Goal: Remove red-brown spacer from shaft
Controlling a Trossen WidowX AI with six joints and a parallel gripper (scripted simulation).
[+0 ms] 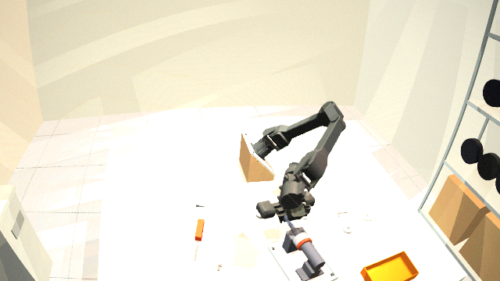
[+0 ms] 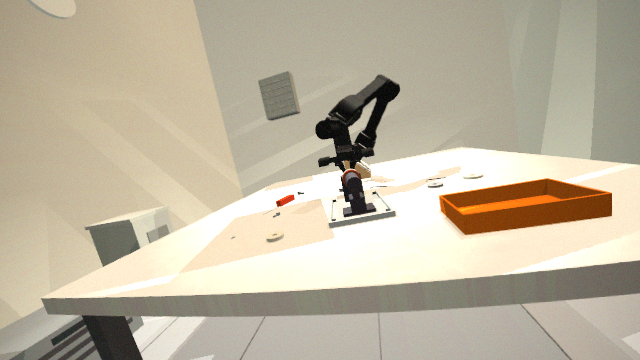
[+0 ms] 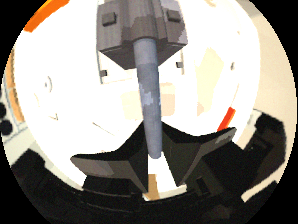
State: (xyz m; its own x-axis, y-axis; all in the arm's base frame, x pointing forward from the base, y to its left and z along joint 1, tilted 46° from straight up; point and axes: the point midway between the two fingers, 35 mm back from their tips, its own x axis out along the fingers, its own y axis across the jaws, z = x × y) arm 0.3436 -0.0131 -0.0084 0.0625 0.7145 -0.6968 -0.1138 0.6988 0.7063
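The grey-blue shaft is 7 cm ahead of my gripper tip, 3 cm above it and 1 cm to the left of it. Round my gripper tip: red-brown spacer (14 cm ahead, 3 cm above, 2 cm to the left); then orange tray (35 cm ahead, 30 cm to the left, 4 cm below).
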